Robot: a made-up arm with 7 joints. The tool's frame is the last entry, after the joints.
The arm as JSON. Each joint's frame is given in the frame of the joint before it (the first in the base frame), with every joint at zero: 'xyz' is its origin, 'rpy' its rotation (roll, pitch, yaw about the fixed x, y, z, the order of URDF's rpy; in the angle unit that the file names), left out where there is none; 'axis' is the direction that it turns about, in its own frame. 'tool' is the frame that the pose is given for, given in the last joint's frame.
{
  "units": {
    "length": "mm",
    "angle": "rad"
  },
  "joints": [
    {
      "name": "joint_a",
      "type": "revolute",
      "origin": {
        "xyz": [
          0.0,
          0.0,
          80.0
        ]
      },
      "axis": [
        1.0,
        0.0,
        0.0
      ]
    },
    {
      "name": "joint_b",
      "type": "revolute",
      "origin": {
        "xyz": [
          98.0,
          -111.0,
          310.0
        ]
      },
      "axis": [
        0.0,
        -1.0,
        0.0
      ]
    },
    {
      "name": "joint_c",
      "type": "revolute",
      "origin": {
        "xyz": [
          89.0,
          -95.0,
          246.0
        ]
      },
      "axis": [
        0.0,
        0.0,
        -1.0
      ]
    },
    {
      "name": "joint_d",
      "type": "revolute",
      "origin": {
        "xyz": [
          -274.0,
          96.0,
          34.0
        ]
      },
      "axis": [
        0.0,
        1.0,
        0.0
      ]
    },
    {
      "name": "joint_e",
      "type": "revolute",
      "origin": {
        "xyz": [
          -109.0,
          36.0,
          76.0
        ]
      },
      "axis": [
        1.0,
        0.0,
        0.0
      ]
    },
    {
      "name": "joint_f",
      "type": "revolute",
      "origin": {
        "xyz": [
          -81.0,
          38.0,
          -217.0
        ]
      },
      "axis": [
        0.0,
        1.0,
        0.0
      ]
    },
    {
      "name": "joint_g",
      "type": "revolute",
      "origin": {
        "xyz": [
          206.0,
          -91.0,
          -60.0
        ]
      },
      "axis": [
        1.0,
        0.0,
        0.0
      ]
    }
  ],
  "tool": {
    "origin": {
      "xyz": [
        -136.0,
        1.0,
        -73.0
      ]
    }
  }
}
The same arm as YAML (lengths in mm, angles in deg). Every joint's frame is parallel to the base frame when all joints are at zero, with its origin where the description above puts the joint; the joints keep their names.
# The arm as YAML. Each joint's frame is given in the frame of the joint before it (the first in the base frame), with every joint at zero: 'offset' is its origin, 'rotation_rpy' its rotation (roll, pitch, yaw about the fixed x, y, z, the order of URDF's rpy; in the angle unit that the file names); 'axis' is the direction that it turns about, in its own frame. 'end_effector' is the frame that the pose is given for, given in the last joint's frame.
length_unit: mm
angle_unit: deg
chain:
  - id: joint_a
    offset: [0.0, 0.0, 80.0]
    rotation_rpy: [0.0, 0.0, 0.0]
    axis: "+x"
  - id: joint_b
    offset: [98.0, -111.0, 310.0]
    rotation_rpy: [0.0, 0.0, 0.0]
    axis: "-y"
  - id: joint_c
    offset: [89.0, -95.0, 246.0]
    rotation_rpy: [0.0, 0.0, 0.0]
    axis: "-z"
  - id: joint_d
    offset: [-274.0, 96.0, 34.0]
    rotation_rpy: [0.0, 0.0, 0.0]
    axis: "+y"
  - id: joint_e
    offset: [-109.0, 36.0, 76.0]
    rotation_rpy: [0.0, 0.0, 0.0]
    axis: "+x"
  - id: joint_f
    offset: [-81.0, 38.0, -217.0]
    rotation_rpy: [0.0, 0.0, 0.0]
    axis: "+y"
  - id: joint_g
    offset: [206.0, -91.0, -60.0]
    rotation_rpy: [0.0, 0.0, 0.0]
    axis: "+x"
end_effector:
  offset: [-136.0, 1.0, -73.0]
  rotation_rpy: [0.0, 0.0, 0.0]

